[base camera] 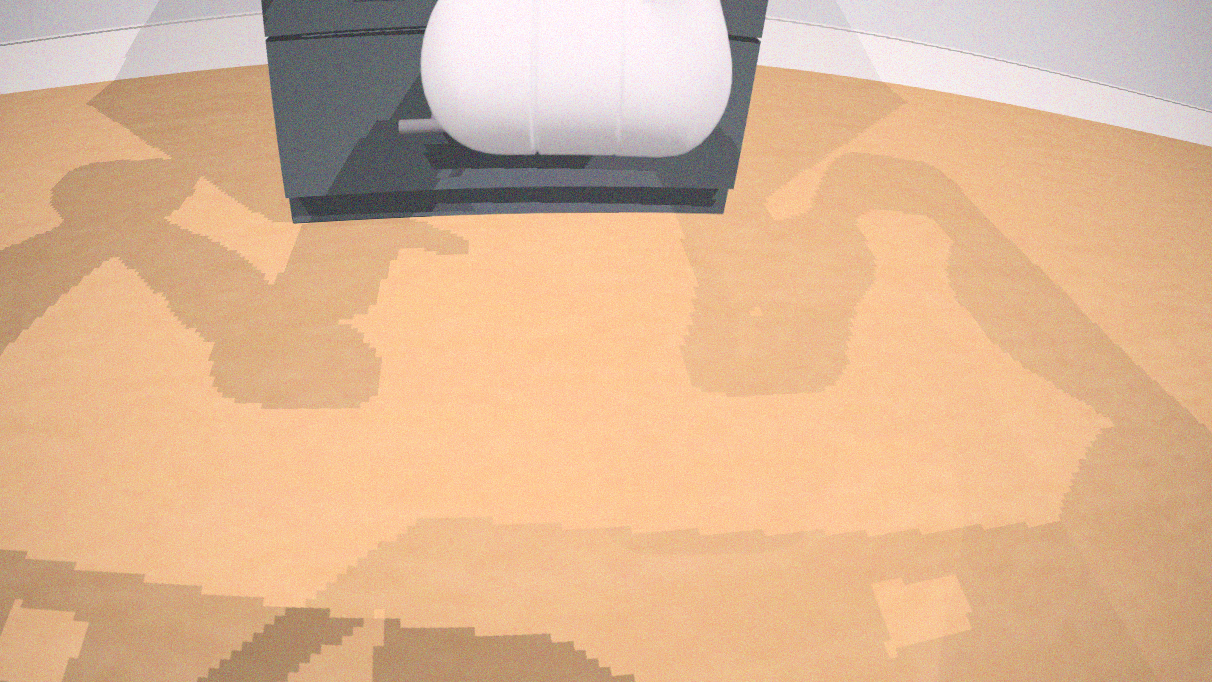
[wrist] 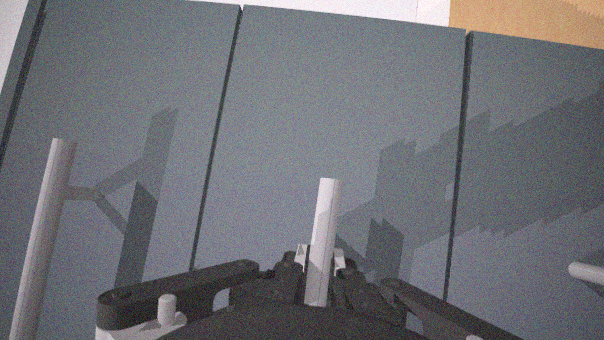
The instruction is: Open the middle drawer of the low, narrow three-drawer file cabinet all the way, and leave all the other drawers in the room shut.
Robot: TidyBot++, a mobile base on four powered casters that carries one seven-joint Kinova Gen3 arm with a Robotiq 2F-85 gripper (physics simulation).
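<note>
The dark grey file cabinet stands at the top of the base view, against the wall. In the wrist view it appears turned sideways. Its middle drawer fills the centre, and its front looks flush with its neighbours. The drawer's pale bar handle stands off the front. My gripper is shut on this handle, with one fingertip on each side of the bar. The top drawer is at the left and the bottom drawer at the right; both look shut. In the base view my gripper is hidden behind the white arm.
The top drawer's handle is left of my gripper and the bottom drawer's handle is at the right in the wrist view. The white arm covers part of the cabinet. A pale wall is behind; arm shadows cross the wooden floor.
</note>
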